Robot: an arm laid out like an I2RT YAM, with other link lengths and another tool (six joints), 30 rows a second.
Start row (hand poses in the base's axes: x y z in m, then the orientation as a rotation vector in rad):
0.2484, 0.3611, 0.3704, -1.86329, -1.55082, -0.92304
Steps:
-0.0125, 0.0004, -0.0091, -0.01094, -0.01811, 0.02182
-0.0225, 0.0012, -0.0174, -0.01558, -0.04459, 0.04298
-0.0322, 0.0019, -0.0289, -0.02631, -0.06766, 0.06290
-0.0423, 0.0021, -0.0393, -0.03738, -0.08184, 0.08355
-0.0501, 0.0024, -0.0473, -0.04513, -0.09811, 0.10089
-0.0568, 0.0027, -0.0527, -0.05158, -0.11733, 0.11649
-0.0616, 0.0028, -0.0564, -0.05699, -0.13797, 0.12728
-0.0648, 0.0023, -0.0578, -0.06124, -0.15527, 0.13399
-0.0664, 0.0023, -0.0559, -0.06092, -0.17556, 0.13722
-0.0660, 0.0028, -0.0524, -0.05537, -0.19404, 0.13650
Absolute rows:
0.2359, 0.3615, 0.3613, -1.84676, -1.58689, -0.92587
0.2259, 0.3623, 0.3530, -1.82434, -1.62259, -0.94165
0.2162, 0.3630, 0.3415, -1.80744, -1.65971, -0.95047
0.2061, 0.3632, 0.3311, -1.79162, -1.69230, -0.94910
0.1983, 0.3635, 0.3231, -1.77597, -1.72098, -0.95344
0.1916, 0.3638, 0.3177, -1.76012, -1.74902, -0.96247
0.1868, 0.3639, 0.3140, -1.74767, -1.77342, -0.97592
0.1836, 0.3634, 0.3126, -1.73916, -1.79189, -0.98848
0.1820, 0.3634, 0.3145, -1.73011, -1.80593, -1.00879
0.1824, 0.3639, 0.3180, -1.72186, -1.81182, -1.03239

